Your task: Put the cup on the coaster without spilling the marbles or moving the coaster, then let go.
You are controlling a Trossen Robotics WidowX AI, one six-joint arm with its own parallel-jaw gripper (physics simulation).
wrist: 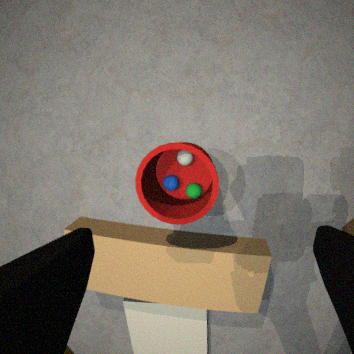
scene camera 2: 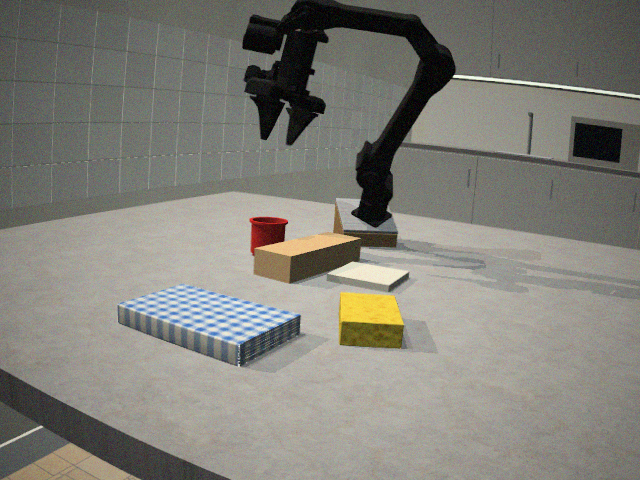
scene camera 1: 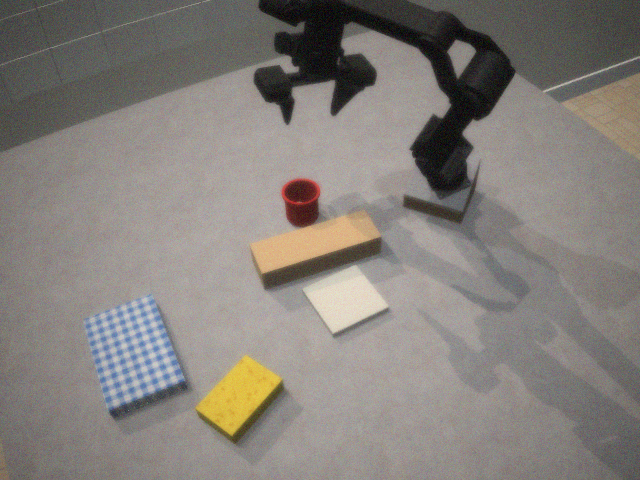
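Pixels of known places: gripper, fingertip midpoint: (wrist: 207, 241) (scene camera 2: 276, 142) (scene camera 1: 309, 119); arm's base at its link origin: (scene camera 2: 371, 214) (scene camera 1: 448, 178).
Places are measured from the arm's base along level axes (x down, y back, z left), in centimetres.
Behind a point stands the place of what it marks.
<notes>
A red cup (scene camera 1: 301, 209) @(x 0.9, y -27.4, z -0.7 cm) (scene camera 2: 267, 236) @(x 1.7, y -28.9, z -1.6 cm) (wrist: 141, 181) @(x -0.4, y -29.6, z -3.2 cm) stands upright on the table behind a wooden block. In the wrist view a white marble (wrist: 185, 158) @(x 3.5, y -26.6, z -5.1 cm), a blue marble (wrist: 171, 182) @(x 3.5, y -27.5, z -2.6 cm) and a green marble (wrist: 194, 190) @(x 3.5, y -25.2, z -2.3 cm) lie inside it. The coaster, a cream square (scene camera 1: 346, 300) @(x 4.6, y -24.8, z 17.9 cm) (scene camera 2: 368, 274) @(x 4.6, y -26.0, z 17.9 cm) (wrist: 167, 327) @(x 4.6, y -24.9, z 16.2 cm), lies flat on the other side of the block; part of it is cut off in the wrist view. My gripper (scene camera 1: 311, 117) @(x -14.2, y -23.9, z -5.5 cm) (scene camera 2: 277, 141) @(x -14.2, y -23.9, z -5.5 cm) (wrist: 207, 241) @(x -14.2, y -23.9, z -5.5 cm) is open and empty, high above the table, well above the cup.
The wooden block (scene camera 1: 316, 245) @(x 1.5, y -26.9, z 7.8 cm) (scene camera 2: 310, 255) @(x 2.2, y -31.7, z 10.6 cm) (wrist: 175, 275) @(x 1.6, y -25.3, z 6.1 cm) lies between cup and coaster. A blue-and-white checked cloth (scene camera 1: 134, 353) @(x 3.3, y -58.7, z 19.8 cm) (scene camera 2: 206, 320) @(x 3.3, y -61.5, z 21.5 cm) and a yellow sponge (scene camera 1: 240, 396) @(x 2.7, y -44.2, z 31.3 cm) (scene camera 2: 370, 319) @(x 2.8, y -47.9, z 33.4 cm) lie nearer the front. The arm's base plate (scene camera 1: 431, 205) @(x 3.4, y -4.1, z 2.7 cm) (scene camera 2: 372, 238) @(x 4.0, y -3.6, z 3.1 cm) stands at the back right.
</notes>
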